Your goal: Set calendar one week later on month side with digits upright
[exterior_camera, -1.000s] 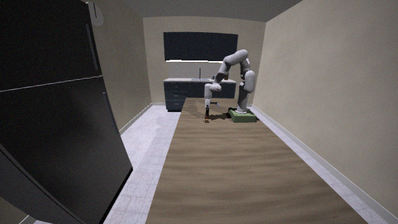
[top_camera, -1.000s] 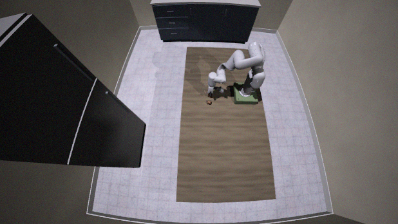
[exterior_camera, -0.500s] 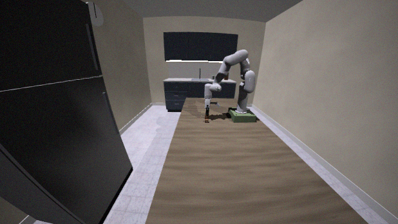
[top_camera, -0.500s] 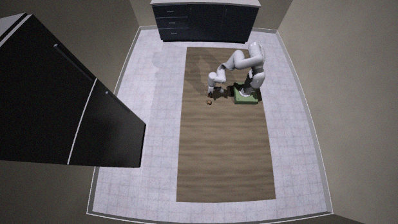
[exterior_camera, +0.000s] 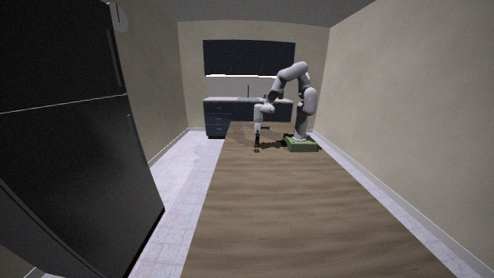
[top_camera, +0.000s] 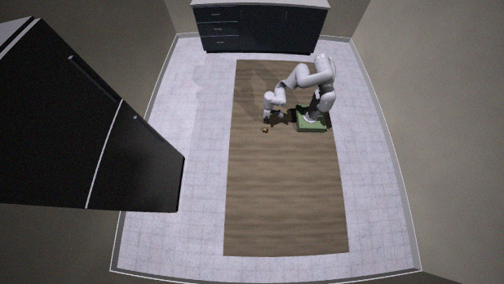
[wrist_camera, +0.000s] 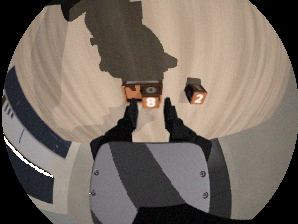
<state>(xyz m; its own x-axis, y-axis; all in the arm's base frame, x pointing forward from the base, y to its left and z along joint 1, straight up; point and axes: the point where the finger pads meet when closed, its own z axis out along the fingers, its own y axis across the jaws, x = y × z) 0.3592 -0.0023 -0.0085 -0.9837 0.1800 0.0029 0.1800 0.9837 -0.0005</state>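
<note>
My hand is 2 cm to the left of the calendar tray and 6 cm above it. The rest, counted from my hand: calendar cube: 2 cm ahead, 9 cm to the left, 5 cm below.
</note>
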